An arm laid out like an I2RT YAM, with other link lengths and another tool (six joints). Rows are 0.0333 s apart.
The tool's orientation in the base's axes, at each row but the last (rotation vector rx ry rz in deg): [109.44, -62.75, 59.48]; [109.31, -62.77, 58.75]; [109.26, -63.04, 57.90]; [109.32, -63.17, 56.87]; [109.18, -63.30, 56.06]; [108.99, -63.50, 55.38]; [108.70, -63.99, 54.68]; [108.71, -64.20, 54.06]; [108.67, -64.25, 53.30]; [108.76, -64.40, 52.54]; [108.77, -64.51, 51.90]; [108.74, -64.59, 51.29]
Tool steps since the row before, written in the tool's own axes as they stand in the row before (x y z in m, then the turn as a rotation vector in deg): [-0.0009, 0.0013, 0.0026, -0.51, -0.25, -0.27]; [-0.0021, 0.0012, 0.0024, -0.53, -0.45, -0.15]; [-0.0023, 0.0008, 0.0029, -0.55, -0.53, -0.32]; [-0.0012, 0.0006, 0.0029, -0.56, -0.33, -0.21]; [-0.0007, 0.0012, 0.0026, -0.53, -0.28, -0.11]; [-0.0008, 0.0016, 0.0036, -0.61, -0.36, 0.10]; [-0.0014, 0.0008, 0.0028, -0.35, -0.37, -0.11]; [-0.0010, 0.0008, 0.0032, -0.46, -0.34, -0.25]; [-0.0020, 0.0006, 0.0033, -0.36, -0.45, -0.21]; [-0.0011, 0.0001, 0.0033, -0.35, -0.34, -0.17]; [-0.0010, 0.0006, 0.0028, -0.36, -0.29, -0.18]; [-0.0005, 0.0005, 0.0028, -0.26, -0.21, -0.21]
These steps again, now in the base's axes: [-0.0007, -0.0024, -0.0017, -0.02, 0.51, -0.37]; [-0.0011, -0.0018, -0.0027, 0.19, 0.49, -0.48]; [-0.0007, -0.0020, -0.0032, 0.21, 0.67, -0.44]; [-0.0002, -0.0023, -0.0022, 0.05, 0.51, -0.46]; [-0.0007, -0.0024, -0.0015, 0.04, 0.39, -0.47]; [-0.0008, -0.0034, -0.0020, 0.14, 0.27, -0.65]; [-0.0006, -0.0022, -0.0023, 0.19, 0.36, -0.33]; [-0.0004, -0.0026, -0.0022, 0.09, 0.51, -0.35]; [-0.0006, -0.0023, -0.0031, 0.24, 0.47, -0.31]; [0.0002, -0.0024, -0.0025, 0.15, 0.40, -0.29]; [-0.0004, -0.0022, -0.0020, 0.10, 0.39, -0.29]; [-0.0001, -0.0024, -0.0016, 0.05, 0.35, -0.17]
